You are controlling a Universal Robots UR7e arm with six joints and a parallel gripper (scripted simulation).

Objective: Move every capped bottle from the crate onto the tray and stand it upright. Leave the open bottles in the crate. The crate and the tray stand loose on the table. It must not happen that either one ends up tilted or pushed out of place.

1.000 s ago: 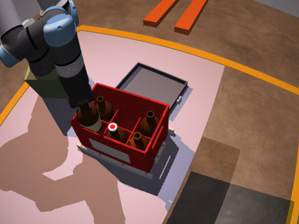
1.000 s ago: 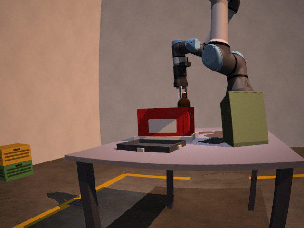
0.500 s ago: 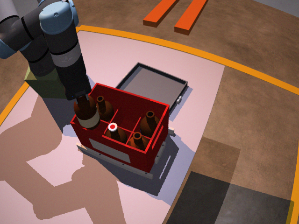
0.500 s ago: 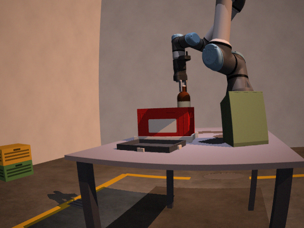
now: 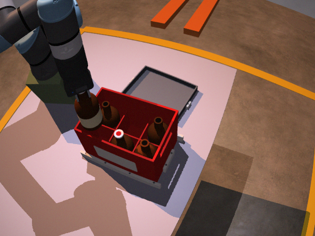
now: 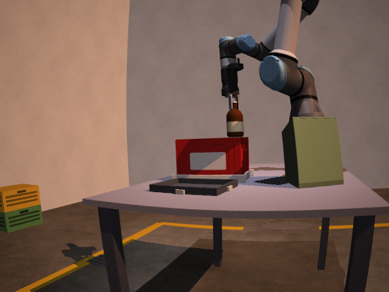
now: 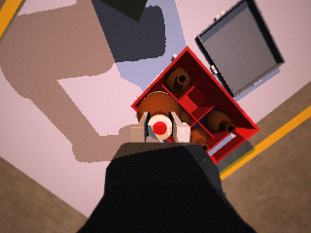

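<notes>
Now: the capped brown bottle 60 mm below my hand. From my hand the other things lie so: red crate (80 mm ahead, 50 mm to the left, 230 mm below); then open bottle (10 mm behind, 80 mm to the left, 230 mm below); then dark tray (50 mm ahead, 320 mm to the left, 300 mm below).
</notes>
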